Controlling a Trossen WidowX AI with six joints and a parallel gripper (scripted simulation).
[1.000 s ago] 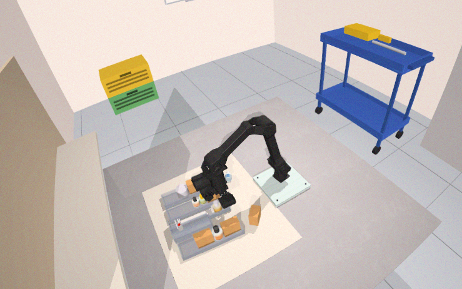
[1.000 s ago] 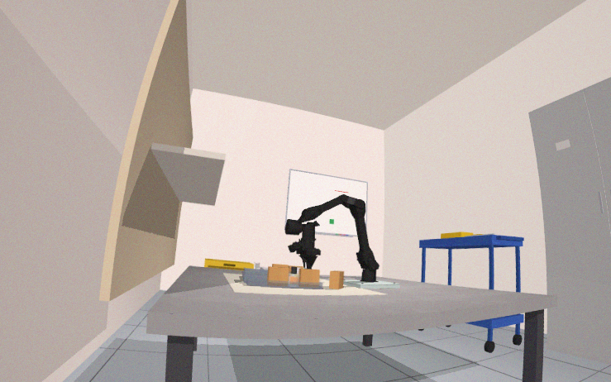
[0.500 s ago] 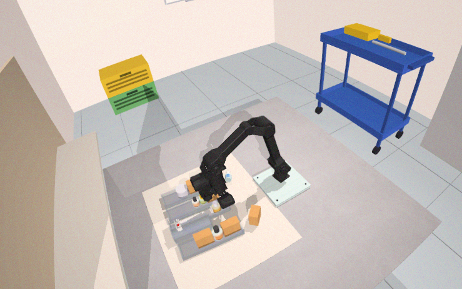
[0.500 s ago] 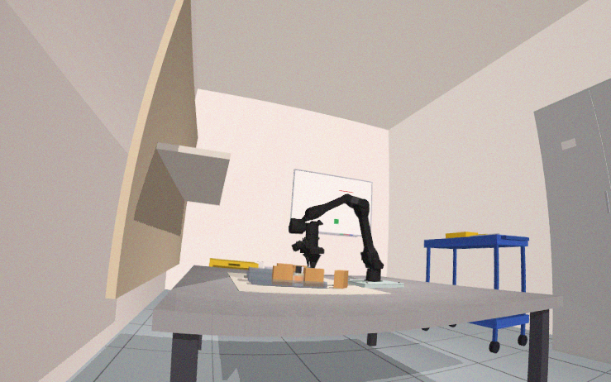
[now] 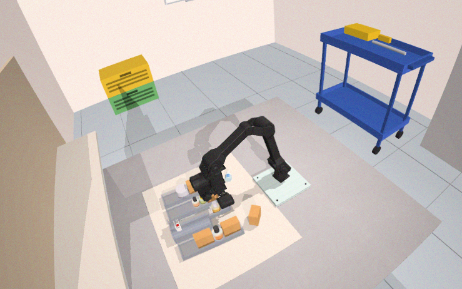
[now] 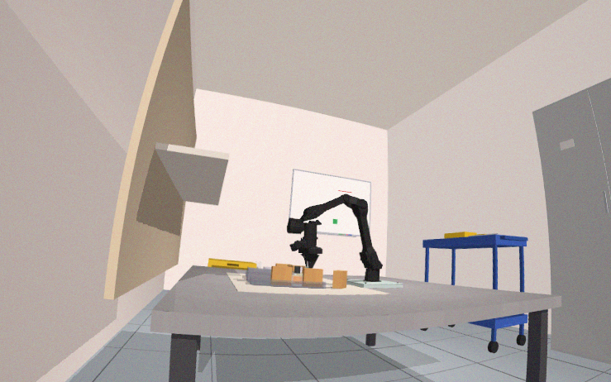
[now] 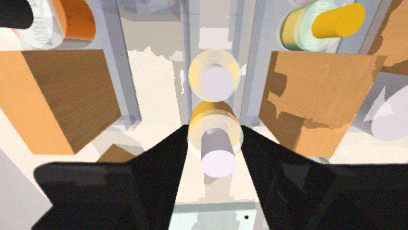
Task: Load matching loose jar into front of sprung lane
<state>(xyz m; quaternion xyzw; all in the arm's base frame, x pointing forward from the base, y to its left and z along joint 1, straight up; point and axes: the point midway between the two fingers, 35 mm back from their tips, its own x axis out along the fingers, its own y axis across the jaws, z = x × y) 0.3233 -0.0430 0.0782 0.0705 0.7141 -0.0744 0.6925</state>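
My gripper tip is 150 mm short of the grey rack, 40 mm above it and 10 mm to the left of it. Also, from my gripper tip: small blue-white jar (140 mm to the right, 130 mm behind, 40 mm below); then brown box (140 mm to the left, 70 mm behind, 20 mm below); then white pusher plate (150 mm ahead, 10 mm below).
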